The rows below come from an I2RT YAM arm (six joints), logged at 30 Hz.
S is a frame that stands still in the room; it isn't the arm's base.
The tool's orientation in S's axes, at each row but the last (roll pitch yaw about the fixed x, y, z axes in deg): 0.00 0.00 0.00; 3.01 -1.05 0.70; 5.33 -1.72 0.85; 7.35 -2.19 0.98
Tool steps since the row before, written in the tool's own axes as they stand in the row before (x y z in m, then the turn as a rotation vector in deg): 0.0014 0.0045 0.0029 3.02 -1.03 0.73; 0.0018 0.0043 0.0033 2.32 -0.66 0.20; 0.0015 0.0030 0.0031 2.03 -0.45 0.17; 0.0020 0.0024 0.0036 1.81 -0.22 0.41
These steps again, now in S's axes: 0.0014 0.0045 0.0029 3.02 -1.03 0.73; 0.0017 0.0041 0.0036 2.32 -0.64 0.21; 0.0014 0.0027 0.0034 2.03 -0.43 0.19; 0.0018 0.0020 0.0040 1.80 -0.24 0.45
